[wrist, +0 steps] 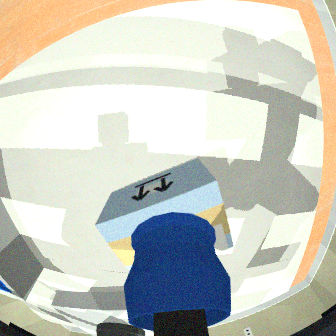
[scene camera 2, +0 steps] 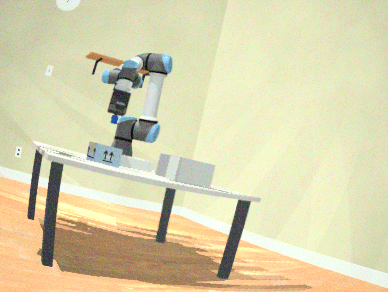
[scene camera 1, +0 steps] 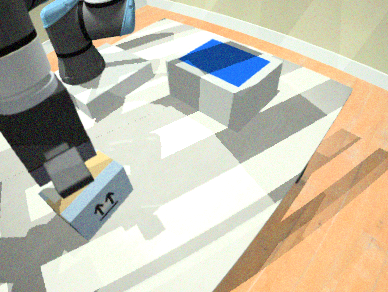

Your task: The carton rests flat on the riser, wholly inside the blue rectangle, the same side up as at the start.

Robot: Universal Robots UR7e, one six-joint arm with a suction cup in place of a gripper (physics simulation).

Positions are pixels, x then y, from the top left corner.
Scene:
My suction cup (wrist: pixel 175 267) is 5 cm from the lens. A carton (wrist: pixel 189 187) is 19 cm from the lens. A grey riser (wrist: pixel 27 268) is 50 cm from the lens. The marked spots on the carton and my suction cup are 15 cm apart.

